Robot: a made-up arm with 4 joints. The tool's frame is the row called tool.
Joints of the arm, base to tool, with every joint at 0 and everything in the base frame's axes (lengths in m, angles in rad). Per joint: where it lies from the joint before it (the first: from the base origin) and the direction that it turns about. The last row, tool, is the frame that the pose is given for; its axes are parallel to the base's.
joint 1: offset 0.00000 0.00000 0.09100 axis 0 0 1
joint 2: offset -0.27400 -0.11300 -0.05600 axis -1 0 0
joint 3: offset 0.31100 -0.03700 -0.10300 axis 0 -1 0
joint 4: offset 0.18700 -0.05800 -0.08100 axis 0 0 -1
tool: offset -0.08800 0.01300 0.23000
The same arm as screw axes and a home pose.
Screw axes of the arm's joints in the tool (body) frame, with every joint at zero. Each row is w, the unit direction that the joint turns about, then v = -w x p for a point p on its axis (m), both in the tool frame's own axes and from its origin. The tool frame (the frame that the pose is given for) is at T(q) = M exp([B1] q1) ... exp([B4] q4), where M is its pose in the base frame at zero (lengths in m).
B1: w 0 0 1 v 0.195 0.136 0
B2: w -1 0 0 v 0 0.046 0.082
B3: w 0 -1 0 v -0.149 0 0.099
B4: w 0 0 -1 v 0.013 0.088 0
M: xyz 0.136 -0.195 0.081 (m) rpy 0 0 0 (deg, as in URDF)

